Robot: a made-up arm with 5 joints.
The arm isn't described. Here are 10 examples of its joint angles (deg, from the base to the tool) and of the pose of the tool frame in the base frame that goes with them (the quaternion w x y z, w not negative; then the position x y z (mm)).
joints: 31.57 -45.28 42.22 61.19 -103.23
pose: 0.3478 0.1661 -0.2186 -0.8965 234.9 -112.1 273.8
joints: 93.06 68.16 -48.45 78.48 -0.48
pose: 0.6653 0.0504 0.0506 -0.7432 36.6 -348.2 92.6
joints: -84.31 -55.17 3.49 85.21 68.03
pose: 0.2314 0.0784 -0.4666 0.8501 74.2 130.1 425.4
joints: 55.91 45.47 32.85 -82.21 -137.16
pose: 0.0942 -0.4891 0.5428 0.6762 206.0 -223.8 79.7
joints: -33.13 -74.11 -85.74 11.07 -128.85
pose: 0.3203 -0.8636 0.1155 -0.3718 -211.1 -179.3 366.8
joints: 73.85 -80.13 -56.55 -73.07 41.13
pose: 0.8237 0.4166 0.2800 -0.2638 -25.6 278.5 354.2
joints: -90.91 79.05 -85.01 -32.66 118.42
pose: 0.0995 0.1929 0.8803 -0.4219 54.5 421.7 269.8
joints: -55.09 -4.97 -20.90 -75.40 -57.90
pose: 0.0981 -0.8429 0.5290 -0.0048 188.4 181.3 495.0
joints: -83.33 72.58 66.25 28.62 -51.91
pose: 0.7559 -0.5841 0.2240 0.1929 55.8 -46.3 59.1
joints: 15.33 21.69 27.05 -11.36 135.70
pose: 0.4645 -0.4263 -0.1213 0.7667 354.7 -84.4 121.0
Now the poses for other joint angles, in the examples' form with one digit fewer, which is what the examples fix.
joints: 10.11 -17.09 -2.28 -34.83 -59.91
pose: 0.247 0.422 -0.853 -0.182 314 -49 464
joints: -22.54 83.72 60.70 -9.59 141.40
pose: 0.151 0.323 0.202 0.912 22 -18 15
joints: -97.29 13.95 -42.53 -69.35 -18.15
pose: 0.054 -0.856 0.512 0.043 28 261 491
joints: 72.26 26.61 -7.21 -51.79 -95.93
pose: 0.038 0.201 -0.853 -0.480 169 -357 280
